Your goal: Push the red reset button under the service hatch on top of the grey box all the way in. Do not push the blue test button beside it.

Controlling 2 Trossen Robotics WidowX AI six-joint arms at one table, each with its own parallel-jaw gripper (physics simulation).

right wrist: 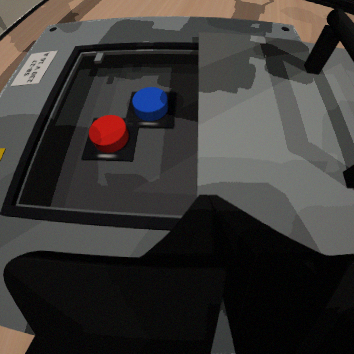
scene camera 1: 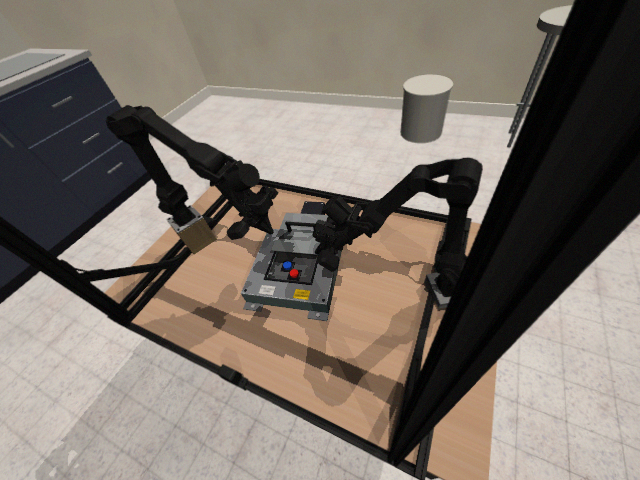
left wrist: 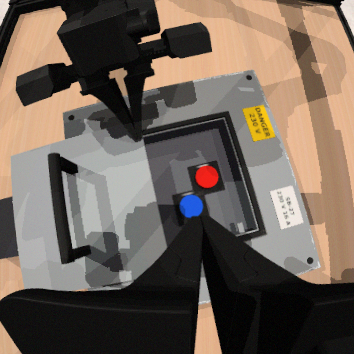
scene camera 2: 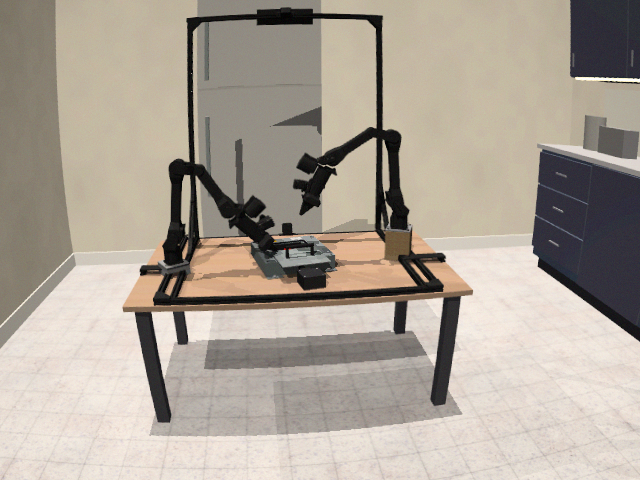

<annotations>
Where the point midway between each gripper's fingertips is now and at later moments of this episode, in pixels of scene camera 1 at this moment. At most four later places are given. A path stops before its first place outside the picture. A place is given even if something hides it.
My left gripper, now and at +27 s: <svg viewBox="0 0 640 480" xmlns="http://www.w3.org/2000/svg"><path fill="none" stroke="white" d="M272 233L291 264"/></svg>
My right gripper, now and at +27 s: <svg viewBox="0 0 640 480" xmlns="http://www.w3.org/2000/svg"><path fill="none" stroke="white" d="M315 252L320 244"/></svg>
</annotations>
